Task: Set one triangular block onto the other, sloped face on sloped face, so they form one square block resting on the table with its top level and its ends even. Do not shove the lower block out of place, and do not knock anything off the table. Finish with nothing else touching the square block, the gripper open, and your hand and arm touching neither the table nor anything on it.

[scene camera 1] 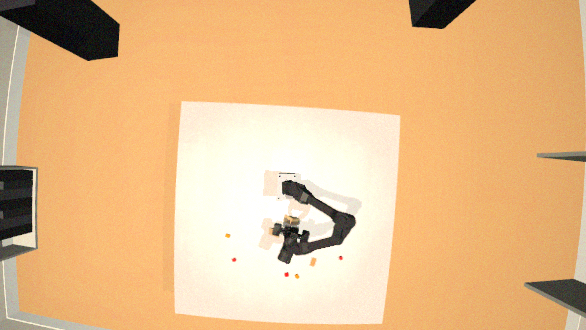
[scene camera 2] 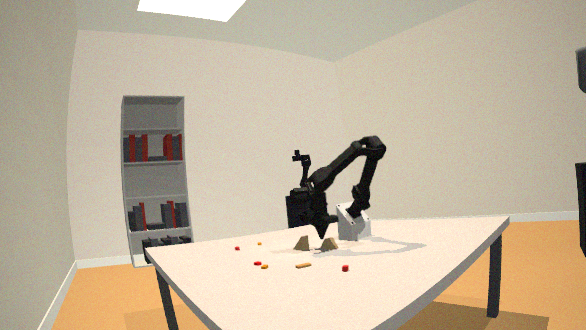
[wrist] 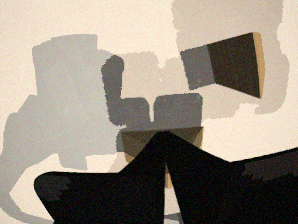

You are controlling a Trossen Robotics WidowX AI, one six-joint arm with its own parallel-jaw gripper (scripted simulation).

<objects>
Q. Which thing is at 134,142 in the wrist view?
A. A triangular block.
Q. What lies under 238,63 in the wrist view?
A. A triangular block.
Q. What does the gripper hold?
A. Nothing.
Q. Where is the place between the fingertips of the gripper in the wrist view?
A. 162,137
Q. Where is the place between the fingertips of the gripper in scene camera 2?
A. At 321,239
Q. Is the gripper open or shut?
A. Shut.
</objects>
